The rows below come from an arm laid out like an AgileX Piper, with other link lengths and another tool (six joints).
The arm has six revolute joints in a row. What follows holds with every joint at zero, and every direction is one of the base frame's. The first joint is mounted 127.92 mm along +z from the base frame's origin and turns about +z. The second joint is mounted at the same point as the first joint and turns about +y. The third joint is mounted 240.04 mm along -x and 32.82 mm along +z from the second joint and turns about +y. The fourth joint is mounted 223.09 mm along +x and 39.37 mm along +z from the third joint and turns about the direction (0.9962, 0, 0.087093). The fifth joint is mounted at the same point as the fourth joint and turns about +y. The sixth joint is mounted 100.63 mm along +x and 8.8 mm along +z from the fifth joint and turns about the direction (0.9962, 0, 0.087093). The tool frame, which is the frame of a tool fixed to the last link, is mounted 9.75 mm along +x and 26 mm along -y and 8.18 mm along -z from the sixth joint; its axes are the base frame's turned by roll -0.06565, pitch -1.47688 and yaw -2.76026 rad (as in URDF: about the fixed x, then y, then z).
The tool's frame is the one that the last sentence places.
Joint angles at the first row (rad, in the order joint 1, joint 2, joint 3, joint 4, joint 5, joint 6):
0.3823, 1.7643, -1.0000, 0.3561, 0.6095, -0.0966
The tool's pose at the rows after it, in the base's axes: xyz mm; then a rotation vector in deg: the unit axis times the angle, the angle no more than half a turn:
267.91 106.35 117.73 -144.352 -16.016 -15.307
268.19 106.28 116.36 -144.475 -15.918 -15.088
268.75 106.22 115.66 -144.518 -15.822 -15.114
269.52 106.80 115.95 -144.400 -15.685 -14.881
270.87 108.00 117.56 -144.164 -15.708 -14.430
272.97 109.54 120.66 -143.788 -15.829 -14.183
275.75 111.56 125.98 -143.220 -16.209 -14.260
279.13 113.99 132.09 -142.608 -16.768 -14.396
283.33 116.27 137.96 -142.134 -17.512 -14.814
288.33 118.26 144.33 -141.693 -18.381 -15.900
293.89 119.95 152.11 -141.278 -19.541 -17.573
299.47 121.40 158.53 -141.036 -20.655 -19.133
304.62 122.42 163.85 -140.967 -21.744 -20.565
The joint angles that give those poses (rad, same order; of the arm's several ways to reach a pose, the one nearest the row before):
0.3825, 1.7719, -1.0001, 0.3559, 0.6082, -0.0963
0.3821, 1.7772, -1.0008, 0.3554, 0.6070, -0.0960
0.3814, 1.7808, -1.0022, 0.3554, 0.6049, -0.0959
0.3809, 1.7841, -1.0089, 0.3584, 0.6110, -0.0962
0.3806, 1.7875, -1.0228, 0.3618, 0.6264, -0.0973
0.3800, 1.7893, -1.0418, 0.3654, 0.6453, -0.0984
0.3797, 1.7874, -1.0662, 0.3690, 0.6681, -0.1003
0.3800, 1.7866, -1.0955, 0.3715, 0.6934, -0.1022
0.3803, 1.7887, -1.1269, 0.3700, 0.7145, -0.1034
0.3803, 1.7901, -1.1584, 0.3653, 0.7278, -0.1043
0.3803, 1.7887, -1.1913, 0.3564, 0.7375, -0.1052
0.3803, 1.7914, -1.2230, 0.3454, 0.7441, -0.1055
0.3804, 1.7956, -1.2513, 0.3323, 0.7483, -0.1054

